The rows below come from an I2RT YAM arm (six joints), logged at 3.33 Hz.
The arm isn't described. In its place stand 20 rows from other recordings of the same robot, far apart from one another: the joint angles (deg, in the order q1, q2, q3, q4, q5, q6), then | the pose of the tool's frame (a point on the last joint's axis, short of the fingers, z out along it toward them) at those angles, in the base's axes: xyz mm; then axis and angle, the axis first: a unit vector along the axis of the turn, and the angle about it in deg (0 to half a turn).
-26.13 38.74 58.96 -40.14 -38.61 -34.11 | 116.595, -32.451, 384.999, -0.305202, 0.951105, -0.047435, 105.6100
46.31 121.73 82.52 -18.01 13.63 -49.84 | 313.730, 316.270, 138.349, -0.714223, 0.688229, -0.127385, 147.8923
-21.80 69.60 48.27 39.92 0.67 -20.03 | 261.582, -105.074, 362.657, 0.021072, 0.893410, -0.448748, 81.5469
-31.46 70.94 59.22 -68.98 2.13 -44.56 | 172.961, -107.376, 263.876, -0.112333, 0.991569, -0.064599, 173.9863
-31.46 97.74 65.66 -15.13 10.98 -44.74 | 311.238, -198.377, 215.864, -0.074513, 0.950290, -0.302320, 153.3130
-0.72 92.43 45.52 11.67 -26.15 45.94 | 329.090, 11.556, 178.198, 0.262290, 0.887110, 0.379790, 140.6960
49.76 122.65 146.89 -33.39 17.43 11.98 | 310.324, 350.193, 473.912, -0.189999, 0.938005, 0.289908, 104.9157
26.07 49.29 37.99 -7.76 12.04 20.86 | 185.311, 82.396, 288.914, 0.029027, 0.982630, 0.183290, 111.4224
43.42 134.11 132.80 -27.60 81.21 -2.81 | 401.585, 331.589, 319.034, 0.057191, 0.880000, -0.471517, 112.3885
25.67 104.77 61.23 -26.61 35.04 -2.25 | 316.432, 129.407, 146.483, -0.180730, 0.947571, -0.263526, 154.4496
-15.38 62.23 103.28 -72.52 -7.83 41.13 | 131.984, -31.274, 496.195, 0.431458, 0.882321, 0.188025, 124.9449
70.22 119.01 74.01 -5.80 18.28 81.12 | 156.643, 402.575, 130.023, 0.145171, 0.945505, 0.291456, 153.7637
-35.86 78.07 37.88 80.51 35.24 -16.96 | 206.701, -174.752, 326.225, 0.483803, 0.502677, -0.716415, 88.2072
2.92 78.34 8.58 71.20 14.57 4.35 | 216.294, 2.066, 165.665, 0.142068, 0.987919, -0.061916, 88.8215
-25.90 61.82 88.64 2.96 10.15 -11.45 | 160.567, -84.941, 564.453, 0.232354, 0.813978, -0.532402, 73.3385
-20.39 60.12 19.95 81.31 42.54 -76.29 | 169.594, -88.716, 296.158, 0.124560, 0.555173, -0.822355, 126.2711
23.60 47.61 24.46 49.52 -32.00 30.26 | 161.265, 91.042, 313.612, -0.272848, 0.693500, 0.666792, 97.0263
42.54 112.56 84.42 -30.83 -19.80 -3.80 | 302.067, 293.549, 202.547, -0.423779, 0.871043, 0.248385, 157.6686
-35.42 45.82 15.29 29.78 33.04 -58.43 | 136.546, -120.928, 228.696, 0.062773, 0.745724, -0.663291, 143.6261
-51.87 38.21 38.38 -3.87 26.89 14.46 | 87.924, -138.090, 330.700, 0.637496, 0.620014, -0.457363, 109.7119
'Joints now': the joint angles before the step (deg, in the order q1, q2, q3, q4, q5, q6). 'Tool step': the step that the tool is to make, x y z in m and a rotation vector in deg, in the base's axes. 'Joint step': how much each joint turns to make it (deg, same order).
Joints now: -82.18, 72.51, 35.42, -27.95, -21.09, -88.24
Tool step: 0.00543, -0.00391, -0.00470, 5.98, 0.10, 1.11
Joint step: 1.14, 3.95, 2.55, -4.40, -0.70, 0.35
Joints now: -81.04, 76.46, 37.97, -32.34, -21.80, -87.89
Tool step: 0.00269, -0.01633, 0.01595, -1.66, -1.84, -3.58
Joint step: 0.00, 1.15, 4.21, 0.43, -0.18, 4.21
